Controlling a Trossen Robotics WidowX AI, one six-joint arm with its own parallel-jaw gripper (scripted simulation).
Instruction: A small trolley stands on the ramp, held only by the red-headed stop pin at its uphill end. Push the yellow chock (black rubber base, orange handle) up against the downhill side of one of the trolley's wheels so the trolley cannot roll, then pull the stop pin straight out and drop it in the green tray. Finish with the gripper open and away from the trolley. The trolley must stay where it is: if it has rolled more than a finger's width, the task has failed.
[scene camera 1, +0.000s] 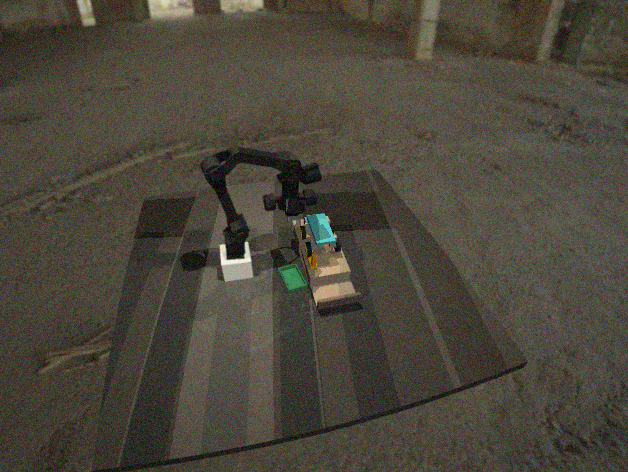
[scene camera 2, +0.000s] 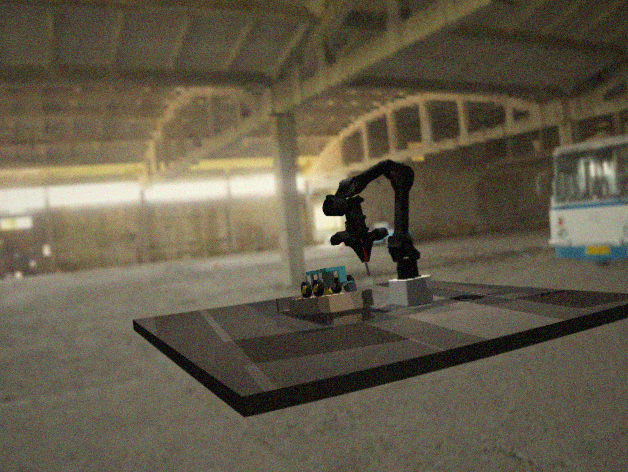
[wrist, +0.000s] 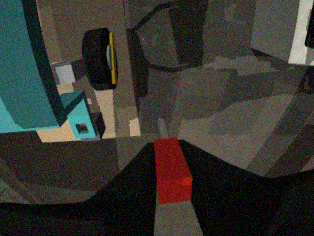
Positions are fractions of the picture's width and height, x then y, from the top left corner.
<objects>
my gripper: scene camera 1 0.46, 0.45; scene camera 2 0.58, 0.55; wrist 0.53, 0.62
</objects>
